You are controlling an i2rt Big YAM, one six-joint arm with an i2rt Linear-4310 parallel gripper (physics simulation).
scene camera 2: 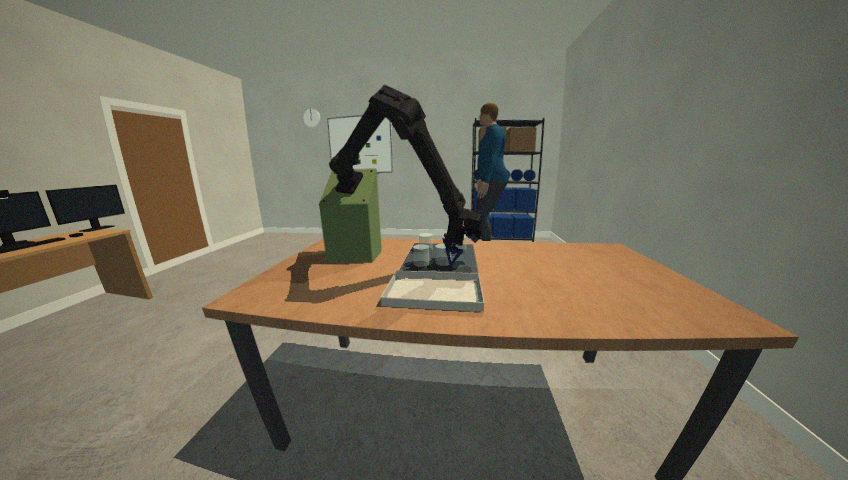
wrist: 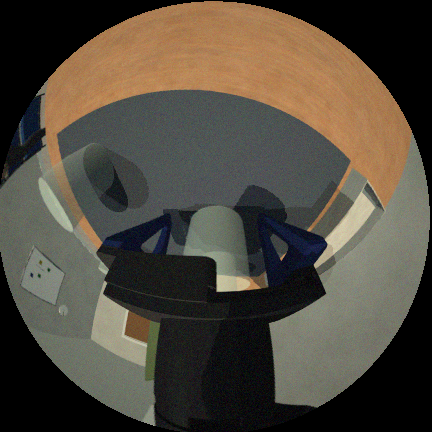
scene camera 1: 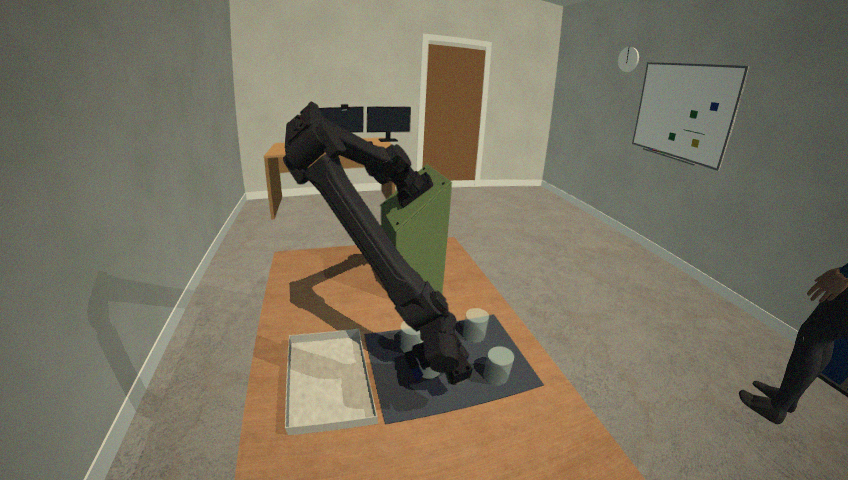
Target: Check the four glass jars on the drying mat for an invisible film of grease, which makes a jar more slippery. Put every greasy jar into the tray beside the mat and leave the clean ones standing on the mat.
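Frame: origin at the arm's base, x ahead, y left, z up, level; centimetres.
Seen in the pictures: gripper, fingertip midpoint: (scene camera 2: 449, 259) (wrist: 213, 217) (scene camera 1: 433, 372); arm's base, origin of the base link: (scene camera 2: 349, 183) (scene camera 1: 416, 191).
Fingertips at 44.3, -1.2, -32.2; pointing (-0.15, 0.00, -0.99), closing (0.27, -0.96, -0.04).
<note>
Pixels of each thing's middle, then the offset from my fingertips to it, as dx, dy, dz. Level surfaces: height alone.
- dark drying mat, its level: dz -1.2
- front-left jar, body centre: (wrist: 215, 252) (scene camera 1: 429, 359) (scene camera 2: 443, 254) -2.4, -0.9, +2.6
- front-right jar, body centre: (wrist: 75, 183) (scene camera 1: 498, 365) (scene camera 2: 459, 243) +2.7, +15.8, +2.6
- back-right jar, body centre: (scene camera 1: 475, 325) (scene camera 2: 425, 242) -13.6, +14.7, +2.6
- back-left jar, body centre: (scene camera 1: 412, 336) (scene camera 2: 421, 255) -11.3, -3.7, +2.6
- tray, body centre: (wrist: 330, 248) (scene camera 1: 327, 375) (scene camera 2: 434, 288) -1.2, -26.5, +0.0
- wooden table, its level: dz -1.5
Four pale, upright glass jars stand on the dark drying mat (scene camera 1: 410, 411) (wrist: 200, 135). My gripper (scene camera 1: 423, 369) (scene camera 2: 452, 255) (wrist: 213, 217) is open, its blue fingers low on either side of the front-left jar (scene camera 1: 430, 374) (scene camera 2: 440, 254) (wrist: 216, 235), with no grip on it. The front-right jar (scene camera 1: 498, 365) (wrist: 80, 175) stands apart, at left in the wrist view. The back-right jar (scene camera 1: 476, 325) and the back-left jar (scene camera 1: 409, 337) (scene camera 2: 420, 256) stand behind; the arm partly covers the back-left one in scene camera 1. The tray (scene camera 1: 331, 427) (scene camera 2: 431, 305) beside the mat holds no jar.
The arm's green pedestal (scene camera 1: 423, 237) (scene camera 2: 351, 231) stands on the wooden table (scene camera 1: 309, 457) (scene camera 2: 595, 297) behind the mat. A person (scene camera 1: 806, 350) (scene camera 2: 492, 148) stands beyond the table, near a shelf rack (scene camera 2: 540, 154). A desk with monitors (scene camera 1: 388, 118) (scene camera 2: 86, 203) is farther off.
</note>
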